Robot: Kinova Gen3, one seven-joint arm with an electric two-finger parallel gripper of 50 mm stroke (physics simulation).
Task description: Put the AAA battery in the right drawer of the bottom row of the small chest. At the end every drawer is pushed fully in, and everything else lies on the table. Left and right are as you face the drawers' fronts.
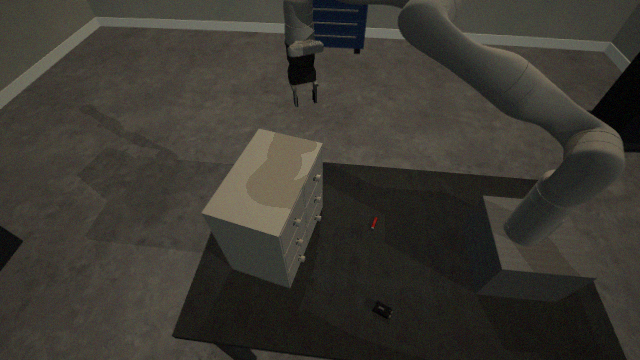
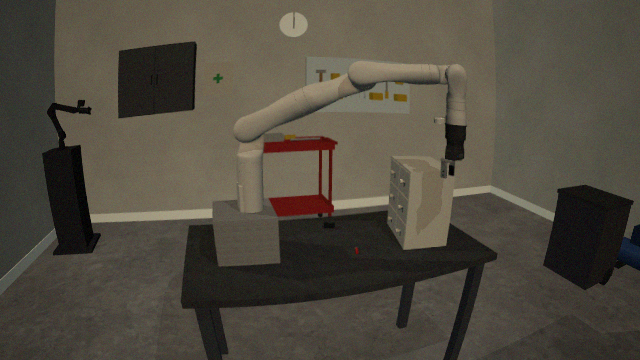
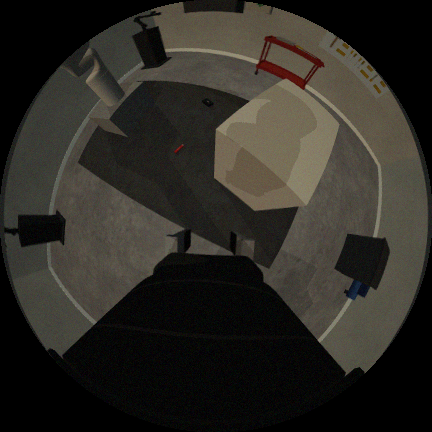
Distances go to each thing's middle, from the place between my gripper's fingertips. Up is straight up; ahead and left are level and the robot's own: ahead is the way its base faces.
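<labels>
With respect to the small white chest (image 1: 247, 213), my hand is 80 mm short of it, 270 mm to the right of it and 170 mm above it.
</labels>
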